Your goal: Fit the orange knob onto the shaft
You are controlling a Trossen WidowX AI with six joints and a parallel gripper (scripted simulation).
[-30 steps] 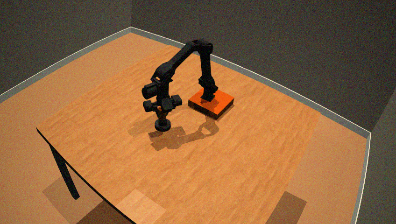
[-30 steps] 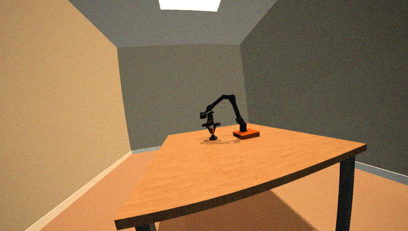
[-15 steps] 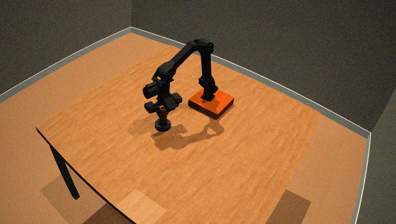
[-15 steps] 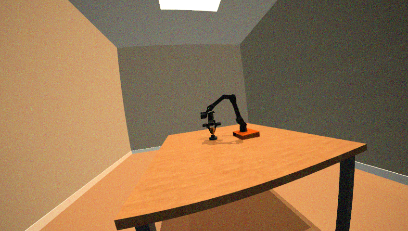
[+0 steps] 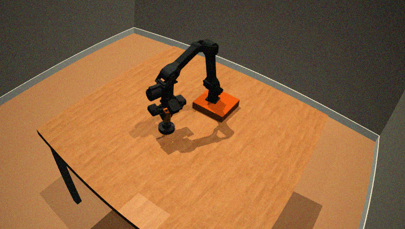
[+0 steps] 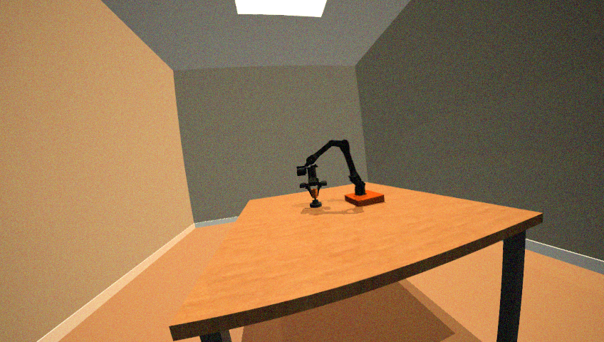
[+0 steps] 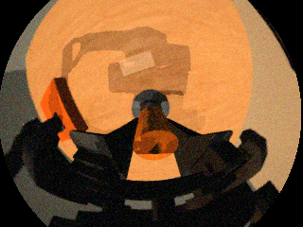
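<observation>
Now: gripper tip 20 mm below the orange knob. The rest, counted from my gripper tip: round pedestal 40 mm below.
</observation>
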